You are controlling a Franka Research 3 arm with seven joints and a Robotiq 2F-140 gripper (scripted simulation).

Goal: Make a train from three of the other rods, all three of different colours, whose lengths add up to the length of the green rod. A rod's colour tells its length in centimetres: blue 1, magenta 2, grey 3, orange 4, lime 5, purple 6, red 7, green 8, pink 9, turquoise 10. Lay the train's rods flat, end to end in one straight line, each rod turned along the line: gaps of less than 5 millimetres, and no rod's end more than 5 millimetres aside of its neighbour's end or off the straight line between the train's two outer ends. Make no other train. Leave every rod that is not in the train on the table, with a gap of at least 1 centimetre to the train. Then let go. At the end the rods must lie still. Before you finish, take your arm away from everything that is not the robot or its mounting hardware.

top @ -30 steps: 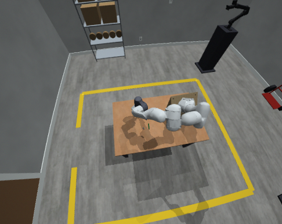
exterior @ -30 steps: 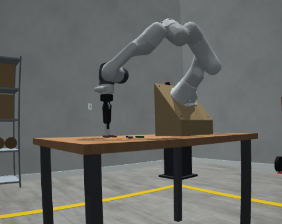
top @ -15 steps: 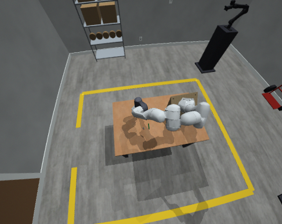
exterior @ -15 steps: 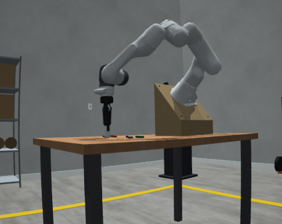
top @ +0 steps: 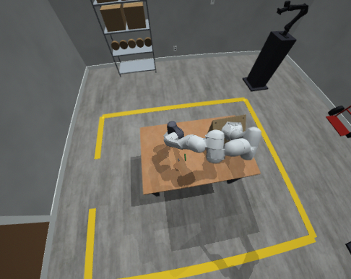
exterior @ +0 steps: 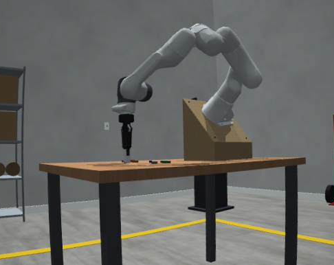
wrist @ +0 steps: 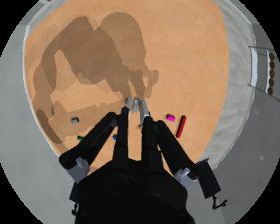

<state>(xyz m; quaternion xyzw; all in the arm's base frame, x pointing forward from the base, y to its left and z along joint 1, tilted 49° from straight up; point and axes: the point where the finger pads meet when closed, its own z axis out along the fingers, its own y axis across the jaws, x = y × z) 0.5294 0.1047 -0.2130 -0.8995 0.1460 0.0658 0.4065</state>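
The small blue rod lies 90 mm behind my hand, 70 mm to the left of it and 30 mm below it. Also, from my hand: magenta rod (40 mm behind, 80 mm to the right, 30 mm below); then red rod (80 mm behind, 120 mm to the right, 30 mm below); then orange rod (60 mm behind, 20 mm to the right, 30 mm below).
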